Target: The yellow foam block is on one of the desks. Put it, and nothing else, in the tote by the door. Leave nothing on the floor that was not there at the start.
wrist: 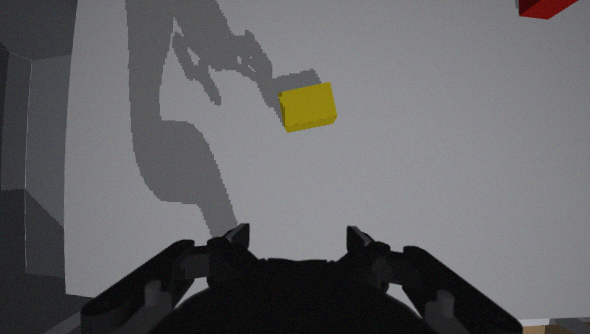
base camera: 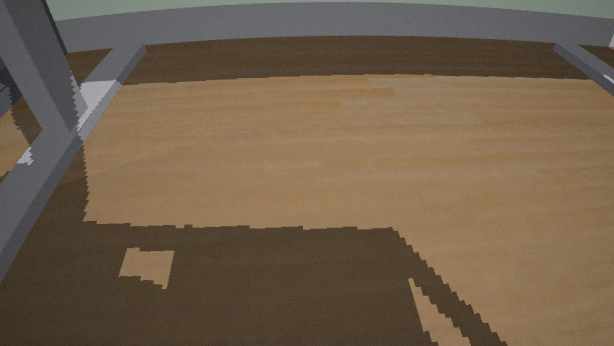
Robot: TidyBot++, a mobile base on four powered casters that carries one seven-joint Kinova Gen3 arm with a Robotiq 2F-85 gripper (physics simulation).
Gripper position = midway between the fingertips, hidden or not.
In view: the gripper [wrist: 297, 235], a yellow foam block [wrist: 312, 106] and a grey desk [base camera: 67, 113].
The grey desk is seen too in the wrist view [wrist: 454, 133]. The base camera view does not show the yellow foam block: it is out of frame.
